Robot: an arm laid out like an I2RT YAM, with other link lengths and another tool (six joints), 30 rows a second.
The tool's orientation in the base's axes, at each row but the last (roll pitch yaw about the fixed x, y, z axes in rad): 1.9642 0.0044 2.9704; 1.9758 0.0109 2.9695; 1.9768 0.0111 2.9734; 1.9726 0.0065 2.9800; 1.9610 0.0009 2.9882; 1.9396 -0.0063 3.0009; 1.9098 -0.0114 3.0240; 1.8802 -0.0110 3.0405; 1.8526 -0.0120 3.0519; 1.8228 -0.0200 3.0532; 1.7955 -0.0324 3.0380; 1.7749 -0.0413 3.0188; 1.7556 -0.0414 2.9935
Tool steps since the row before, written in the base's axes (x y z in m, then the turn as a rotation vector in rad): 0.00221 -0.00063 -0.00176 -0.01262 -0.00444 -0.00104; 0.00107 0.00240 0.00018 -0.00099 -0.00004 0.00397; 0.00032 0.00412 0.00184 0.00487 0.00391 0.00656; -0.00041 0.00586 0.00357 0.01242 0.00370 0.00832; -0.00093 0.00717 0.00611 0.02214 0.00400 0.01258; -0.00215 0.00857 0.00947 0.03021 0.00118 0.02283; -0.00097 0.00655 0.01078 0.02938 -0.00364 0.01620; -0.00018 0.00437 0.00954 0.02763 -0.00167 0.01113; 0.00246 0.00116 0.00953 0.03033 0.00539 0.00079; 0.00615 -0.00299 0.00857 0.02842 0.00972 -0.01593; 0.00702 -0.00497 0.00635 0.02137 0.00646 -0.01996; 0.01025 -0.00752 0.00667 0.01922 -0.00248 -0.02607; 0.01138 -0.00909 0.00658 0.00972 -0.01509 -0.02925
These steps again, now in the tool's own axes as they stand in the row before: -0.00228 -0.00173 0.00045 0.01168 -0.00341 -0.00565; -0.00065 0.00116 0.00227 0.00093 0.00358 -0.00176; 0.00035 0.00332 0.00305 -0.00422 0.00783 0.00172; 0.00132 0.00553 0.00386 -0.01172 0.00980 0.00198; 0.00201 0.00829 0.00410 -0.02128 0.01441 0.00201; 0.00339 0.01176 0.00423 -0.02960 0.02342 -0.00326; 0.00185 0.01227 0.00245 -0.02942 0.01554 -0.00566; 0.00073 0.01040 0.00122 -0.02753 0.01123 -0.00241; -0.00223 0.00956 -0.00134 -0.02971 0.00335 0.00745; -0.00622 0.00781 -0.00453 -0.02776 -0.01185 0.01564; -0.00729 0.00548 -0.00558 -0.02122 -0.01687 0.01271; -0.01081 0.00572 -0.00752 -0.02044 -0.02475 0.00501; -0.01231 0.00563 -0.00849 -0.01304 -0.03072 -0.00798
